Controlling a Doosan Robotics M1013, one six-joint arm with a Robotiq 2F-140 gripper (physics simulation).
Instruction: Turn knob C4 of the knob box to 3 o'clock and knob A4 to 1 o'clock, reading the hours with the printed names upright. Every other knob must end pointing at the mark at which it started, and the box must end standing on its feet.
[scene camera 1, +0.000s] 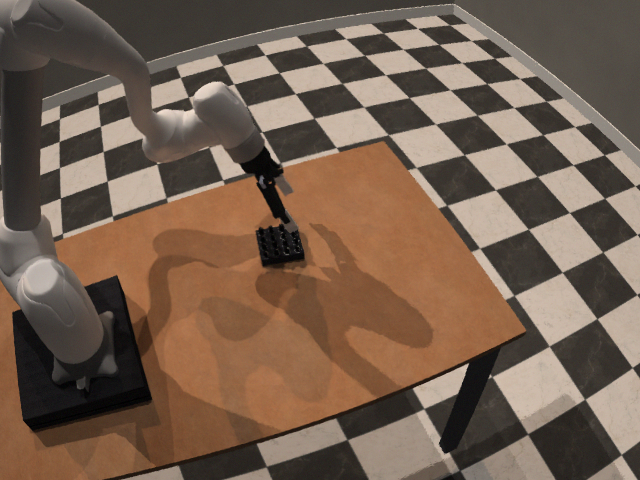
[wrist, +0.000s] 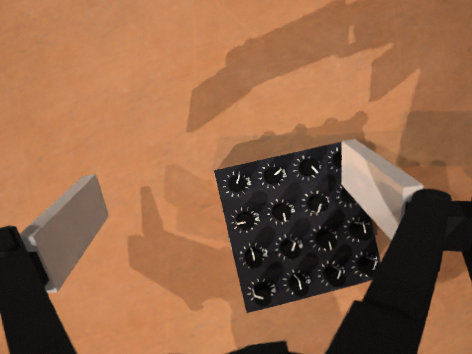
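Pixels of known places: gripper, fingertip midpoint: (scene camera 1: 291, 211) (wrist: 221, 179); arm's base, link origin: (scene camera 1: 84, 349).
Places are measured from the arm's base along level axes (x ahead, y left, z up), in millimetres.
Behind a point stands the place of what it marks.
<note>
The black knob box (scene camera 1: 279, 260) {z -52, x 523, y 215 mm} (wrist: 228, 202) {z -41, x 562, y 316 mm} lies flat on the table, knobs upward, turned slightly in the wrist view; its feet are hidden. Its printed names run sideways there. Knob A4 (wrist: 237, 184) {z -25, x 573, y 308 mm} is at the upper left corner, its white pointer toward the image top, slightly right. Knob C4 (wrist: 308, 168) {z -25, x 572, y 257 mm} is third along the top row, its pointer toward the lower right. My gripper (scene camera 1: 287, 204) {z 9, x 578, y 318 mm} (wrist: 221, 179) {z 9, x 578, y 318 mm} is wide open and empty. Its right finger overlaps the box's right edge and partly hides the D4 and D3 knobs; contact cannot be told. Its left finger is left of the box.
The box stands on the brown table (scene camera 1: 382, 227) {z -63, x 806, y 271 mm} (wrist: 125, 75) {z -63, x 682, y 373 mm}, to the right of the arm's black base plate (scene camera 1: 126, 356) {z 1, x 114, y -39 mm}. Shadows of the arm and gripper fall across the table. The other knobs stand close together in rows around A4 and C4.
</note>
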